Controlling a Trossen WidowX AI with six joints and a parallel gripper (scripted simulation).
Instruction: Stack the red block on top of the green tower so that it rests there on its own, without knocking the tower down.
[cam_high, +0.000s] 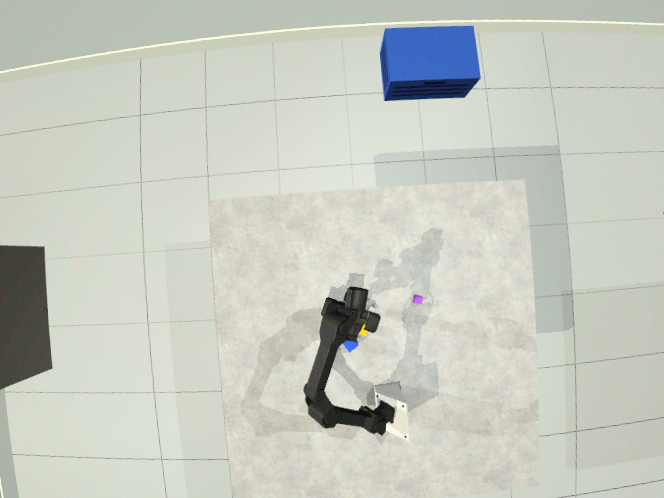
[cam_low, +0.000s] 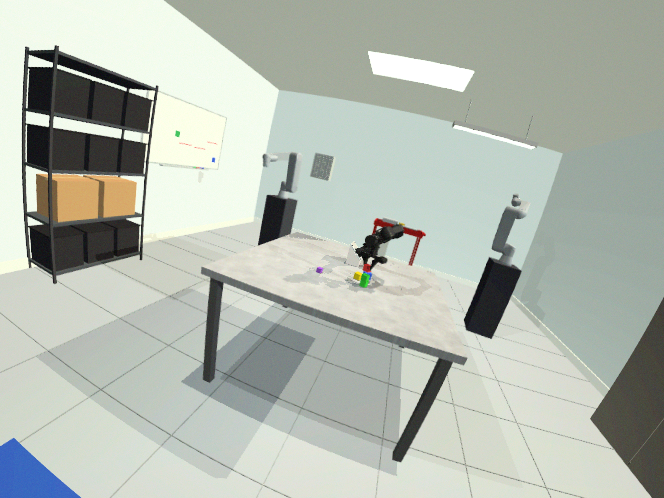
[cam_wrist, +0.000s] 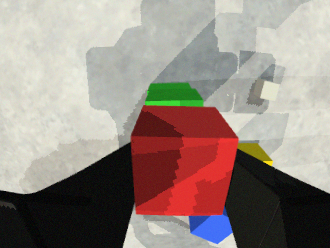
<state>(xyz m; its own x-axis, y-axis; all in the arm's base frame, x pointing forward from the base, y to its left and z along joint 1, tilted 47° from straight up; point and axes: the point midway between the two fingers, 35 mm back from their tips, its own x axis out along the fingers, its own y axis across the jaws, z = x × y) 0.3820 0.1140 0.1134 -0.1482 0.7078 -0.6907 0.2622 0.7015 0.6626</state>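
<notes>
Right now the small grey cube is 10 cm below my gripper tip, 8 cm behind it and 1 cm to the left of it. The rest, counted from my gripper tip: red block (1 cm above); yellow block (9 cm below, 9 cm behind, 6 cm to the right); small white cube (10 cm below, 9 cm to the right, 1 cm behind).
</notes>
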